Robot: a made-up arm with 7 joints. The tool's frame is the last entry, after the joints.
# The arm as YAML. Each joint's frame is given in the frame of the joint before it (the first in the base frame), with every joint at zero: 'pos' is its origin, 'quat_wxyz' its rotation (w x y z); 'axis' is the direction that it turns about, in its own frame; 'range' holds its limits. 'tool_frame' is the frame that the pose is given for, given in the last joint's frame.
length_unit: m
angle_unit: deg
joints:
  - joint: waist
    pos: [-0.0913, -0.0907, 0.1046]
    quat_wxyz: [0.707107, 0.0, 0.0, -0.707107]
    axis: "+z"
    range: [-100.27, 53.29]
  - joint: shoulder
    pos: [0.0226, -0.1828, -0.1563]
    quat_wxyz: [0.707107, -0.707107, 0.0, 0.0]
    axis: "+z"
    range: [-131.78, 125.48]
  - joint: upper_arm
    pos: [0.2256, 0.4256, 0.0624]
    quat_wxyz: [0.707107, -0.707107, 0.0, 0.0]
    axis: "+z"
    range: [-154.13, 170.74]
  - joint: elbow
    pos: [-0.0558, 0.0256, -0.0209]
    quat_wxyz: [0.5, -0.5, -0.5, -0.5]
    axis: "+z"
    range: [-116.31, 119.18]
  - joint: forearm
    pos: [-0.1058, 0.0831, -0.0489]
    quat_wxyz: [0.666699, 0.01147, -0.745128, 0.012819]
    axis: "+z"
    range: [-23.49, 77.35]
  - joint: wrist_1
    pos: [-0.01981, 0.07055, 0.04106]
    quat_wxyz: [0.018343, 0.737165, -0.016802, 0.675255]
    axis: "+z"
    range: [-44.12, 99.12]
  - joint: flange
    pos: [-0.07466, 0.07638, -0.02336]
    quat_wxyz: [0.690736, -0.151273, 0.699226, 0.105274]
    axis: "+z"
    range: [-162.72, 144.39]
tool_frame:
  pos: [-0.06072, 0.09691, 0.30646]
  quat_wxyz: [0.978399, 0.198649, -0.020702, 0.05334]
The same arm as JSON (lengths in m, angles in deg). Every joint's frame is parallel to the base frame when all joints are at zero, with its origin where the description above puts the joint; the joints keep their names.
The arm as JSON. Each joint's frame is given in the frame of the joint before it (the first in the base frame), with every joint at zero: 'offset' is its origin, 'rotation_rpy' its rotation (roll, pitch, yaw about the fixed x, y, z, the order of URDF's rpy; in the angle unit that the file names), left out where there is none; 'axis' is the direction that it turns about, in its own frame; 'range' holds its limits. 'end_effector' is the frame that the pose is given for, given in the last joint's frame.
{
  "length_unit": "m",
  "angle_unit": "deg",
  "chain": [
    {
      "id": "waist",
      "offset": [
        -0.0913,
        -0.0907,
        0.1046
      ],
      "axis": [
        0.0,
        0.0,
        1.0
      ],
      "range": [
        -100.27,
        53.29
      ]
    },
    {
      "id": "shoulder",
      "offset": [
        -0.1828,
        -0.0226,
        -0.1563
      ],
      "axis": [
        1.0,
        0.0,
        0.0
      ],
      "range": [
        -131.78,
        125.48
      ]
    },
    {
      "id": "upper_arm",
      "offset": [
        0.0624,
        -0.2256,
        -0.4256
      ],
      "axis": [
        0.0,
        0.0,
        -1.0
      ],
      "range": [
        -154.13,
        170.74
      ]
    },
    {
      "id": "elbow",
      "offset": [
        -0.0256,
        0.0558,
        0.0209
      ],
      "axis": [
        -1.0,
        0.0,
        0.0
      ],
      "range": [
        -116.31,
        119.18
      ]
    },
    {
      "id": "forearm",
      "offset": [
        0.0489,
        -0.0831,
        0.1058
      ],
      "axis": [
        0.110695,
        0.034399,
        0.993259
      ],
      "range": [
        -23.49,
        77.35
      ]
    },
    {
      "id": "wrist_1",
      "offset": [
        0.0245,
        -0.0691,
        0.041
      ],
      "axis": [
        -0.998673,
        0.046699,
        0.021699
      ],
      "range": [
        -44.12,
        99.12
      ]
    },
    {
      "id": "flange",
      "offset": [
        0.0251,
        0.0726,
        -0.0778
      ],
      "axis": [
        0.061701,
        0.386508,
        0.92022
      ],
      "range": [
        -162.72,
        144.39
      ]
    }
  ],
  "end_effector": {
    "offset": [
      -0.0321,
      0.214,
      0.2453
    ],
    "rotation_rpy": [
      0.0,
      0.0,
      0.0
    ]
  }
}

